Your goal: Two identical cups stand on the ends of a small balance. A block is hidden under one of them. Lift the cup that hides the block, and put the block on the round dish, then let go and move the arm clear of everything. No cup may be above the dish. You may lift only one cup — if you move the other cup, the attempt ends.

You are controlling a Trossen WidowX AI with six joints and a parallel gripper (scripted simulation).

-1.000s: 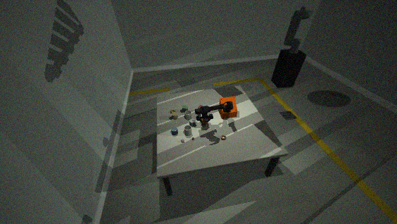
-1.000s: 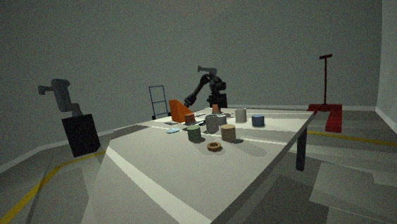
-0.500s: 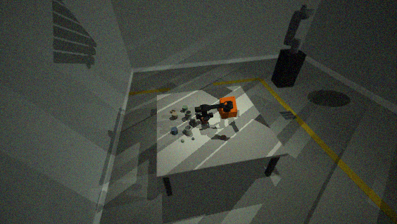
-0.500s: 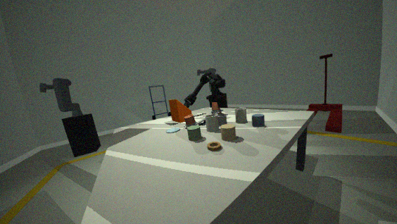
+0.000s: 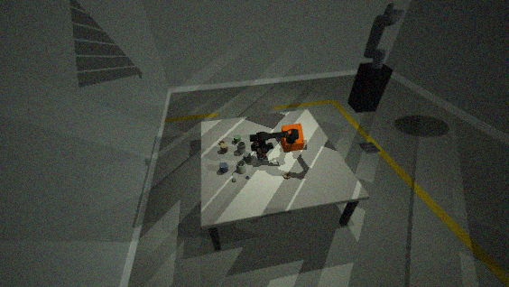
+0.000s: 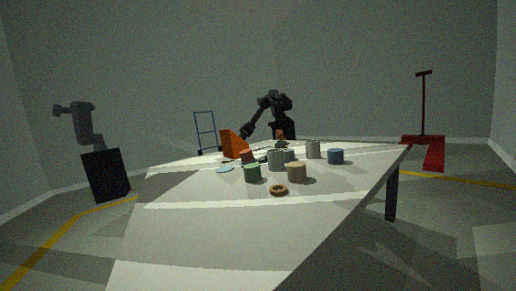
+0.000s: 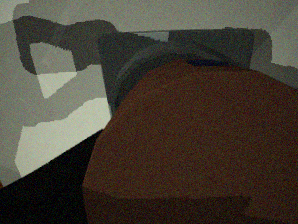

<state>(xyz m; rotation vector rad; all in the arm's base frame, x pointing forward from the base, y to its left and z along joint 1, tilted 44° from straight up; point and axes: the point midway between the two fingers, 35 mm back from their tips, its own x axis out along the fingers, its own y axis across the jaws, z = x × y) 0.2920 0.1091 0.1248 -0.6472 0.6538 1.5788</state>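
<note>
Right now the grey-teal block is 4 cm below my gripper tip and 1 cm to the right of it. Round my gripper tip: pale-blue round dish: 39 cm to the right, 12 cm below, 5 cm behind; then balance: 13 cm to the right, 9 cm below; then red-brown cup: 2 cm to the left, 1 cm above.
</note>
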